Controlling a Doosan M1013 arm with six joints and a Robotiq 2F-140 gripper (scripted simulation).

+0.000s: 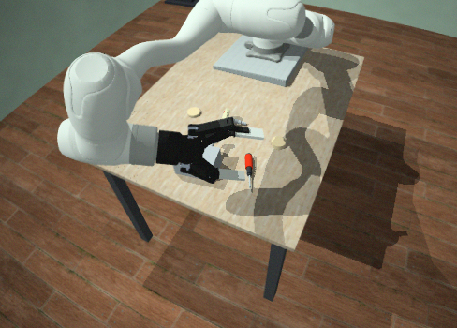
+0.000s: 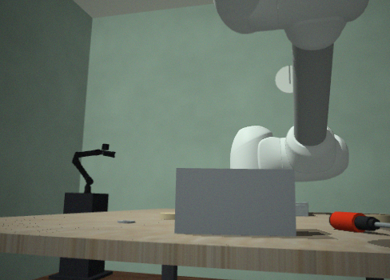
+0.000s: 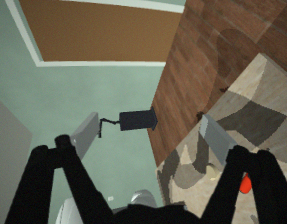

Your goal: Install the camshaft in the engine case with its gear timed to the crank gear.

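My hand is 24 cm past the crank gear, 25 cm to the left of it and 27 cm above it.
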